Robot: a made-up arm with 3 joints.
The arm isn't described. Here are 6 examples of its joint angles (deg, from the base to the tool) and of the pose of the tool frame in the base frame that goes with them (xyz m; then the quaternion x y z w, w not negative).
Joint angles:
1: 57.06 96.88 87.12
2: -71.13 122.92 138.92
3: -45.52 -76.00 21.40
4: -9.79 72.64 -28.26
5: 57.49 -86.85 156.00
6: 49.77 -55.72 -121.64
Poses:
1: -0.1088 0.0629 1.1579 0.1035 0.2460 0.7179 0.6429
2: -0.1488 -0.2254 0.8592 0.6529 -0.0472 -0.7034 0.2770
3: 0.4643 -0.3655 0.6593 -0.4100 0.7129 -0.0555 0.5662
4: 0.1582 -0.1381 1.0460 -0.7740 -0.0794 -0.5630 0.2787
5: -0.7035 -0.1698 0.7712 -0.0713 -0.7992 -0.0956 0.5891
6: -0.4577 -0.3129 1.1044 -0.0301 -0.1333 -0.3164 0.9387
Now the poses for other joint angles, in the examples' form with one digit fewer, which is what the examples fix.
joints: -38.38 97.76 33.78
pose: 0.052 -0.021 1.144 -0.311 -0.363 -0.859 0.187
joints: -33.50 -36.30 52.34
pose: 0.371 -0.622 0.872 -0.446 0.642 -0.517 0.349
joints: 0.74 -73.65 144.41
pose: -0.278 -0.683 0.806 0.250 -0.764 0.297 0.515
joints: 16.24 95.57 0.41
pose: 0.084 -0.148 1.067 0.668 0.086 0.730 0.112
